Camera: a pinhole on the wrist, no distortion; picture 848 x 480 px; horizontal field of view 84.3 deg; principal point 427.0 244.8 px. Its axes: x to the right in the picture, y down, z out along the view. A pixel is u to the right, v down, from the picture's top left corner.
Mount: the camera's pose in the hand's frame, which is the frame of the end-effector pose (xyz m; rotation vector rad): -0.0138 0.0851 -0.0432 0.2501 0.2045 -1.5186
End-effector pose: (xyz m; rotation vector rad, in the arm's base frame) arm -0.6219 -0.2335 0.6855 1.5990 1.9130 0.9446
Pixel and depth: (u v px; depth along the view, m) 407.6 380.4 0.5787
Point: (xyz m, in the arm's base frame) -0.3031 0.0055 0.3147
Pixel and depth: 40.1 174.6 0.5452
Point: 0.0783 -0.2037 0.5508
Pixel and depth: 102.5 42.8 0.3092
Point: -0.2338 -0.3128 0.6200
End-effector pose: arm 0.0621 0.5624 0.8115 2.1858 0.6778 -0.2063
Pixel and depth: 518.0 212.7 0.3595
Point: 0.0014 0.3782 0.5876
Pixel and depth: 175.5 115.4 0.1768
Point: 0.0803 0.3555 0.8207
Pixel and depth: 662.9 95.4 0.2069
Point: -0.0364 0.4775 0.7096
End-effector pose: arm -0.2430 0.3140 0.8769 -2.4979 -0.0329 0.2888
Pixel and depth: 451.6 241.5 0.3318
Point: -0.3220 0.4901 0.6855
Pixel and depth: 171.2 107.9 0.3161
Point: -0.4333 0.3539 0.5692
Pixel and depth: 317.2 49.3 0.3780
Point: -0.4974 0.4486 0.6147
